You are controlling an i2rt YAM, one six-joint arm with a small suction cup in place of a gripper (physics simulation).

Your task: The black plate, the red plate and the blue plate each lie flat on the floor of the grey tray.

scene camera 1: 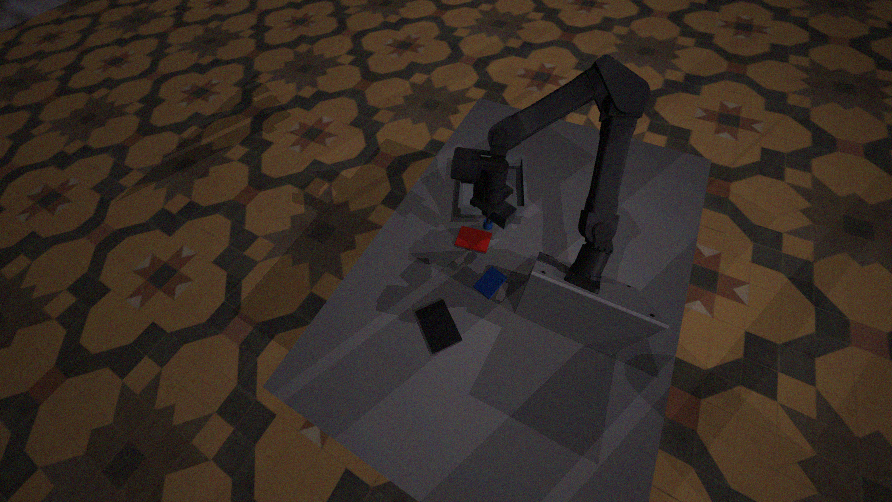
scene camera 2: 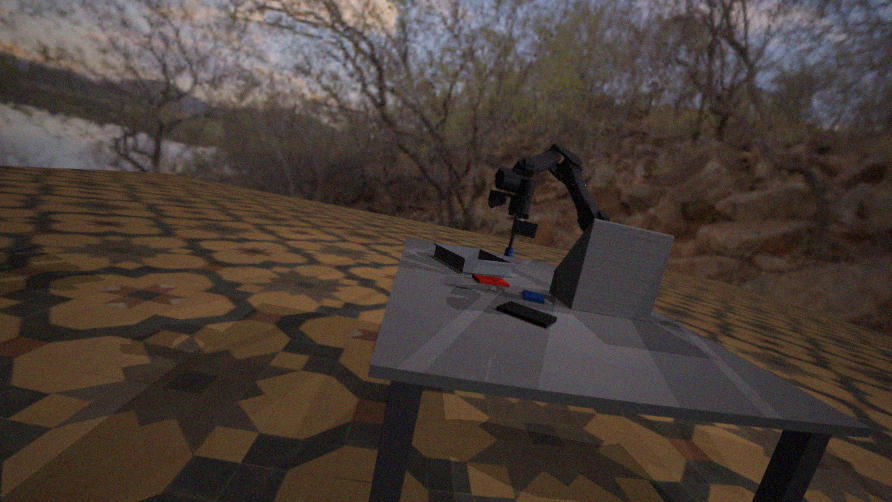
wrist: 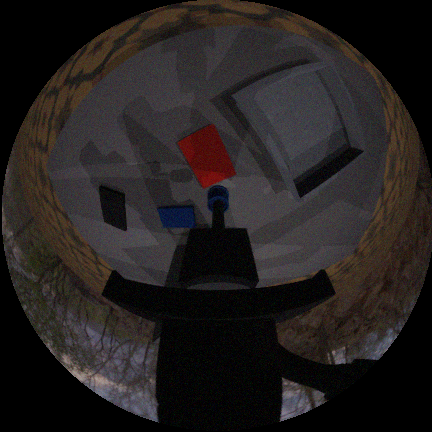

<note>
My suction cup [scene camera 1: 495, 208] holds nothing. The cup hangs 10 cm from the middle of a red plate [wrist: 203, 149], above it. The table carries a black plate [scene camera 1: 438, 326], a blue plate [wrist: 182, 215] and a grey tray [scene camera 2: 471, 260].
The black plate shows as well in scene camera 2 [scene camera 2: 539, 318] and in the wrist view [wrist: 112, 202]. The grey tray shows as well in scene camera 1 [scene camera 1: 516, 178] and in the wrist view [wrist: 304, 115]. My suction cup is seen too in scene camera 2 [scene camera 2: 520, 227] and in the wrist view [wrist: 217, 191].
</note>
